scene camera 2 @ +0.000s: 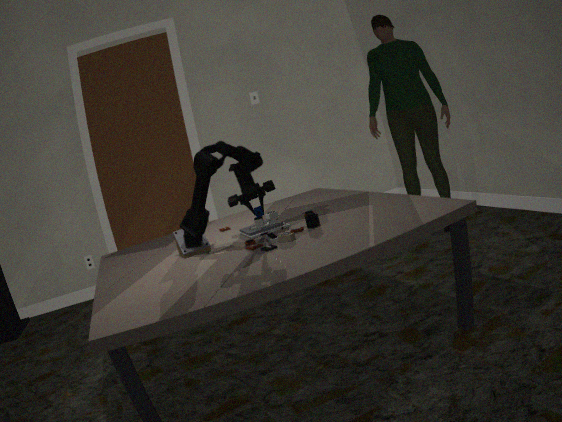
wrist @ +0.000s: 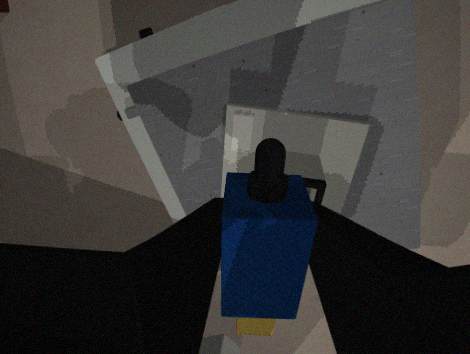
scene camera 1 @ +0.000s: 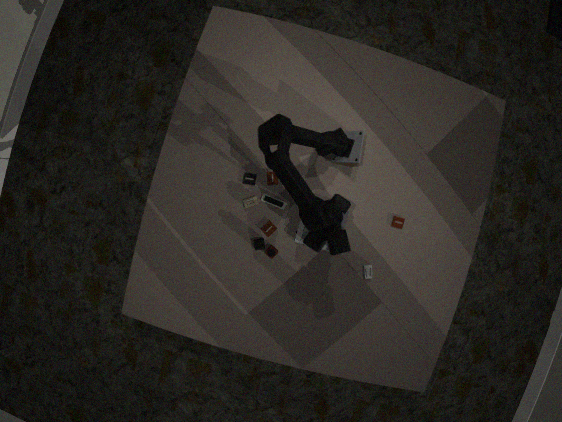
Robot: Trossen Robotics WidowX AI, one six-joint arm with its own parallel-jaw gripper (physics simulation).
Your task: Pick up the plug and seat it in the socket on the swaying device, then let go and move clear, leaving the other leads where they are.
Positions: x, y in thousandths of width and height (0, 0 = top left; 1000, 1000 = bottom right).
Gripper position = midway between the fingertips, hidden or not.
My gripper (scene camera 2: 462, 506) carries a blue plug (wrist: 571, 631), clear of everything else. I also see a grey device (wrist: 724, 261).
My gripper is seen too in the wrist view (wrist: 561, 595). Scene camera 1 does not show the blue plug, which is hidden by my arm.
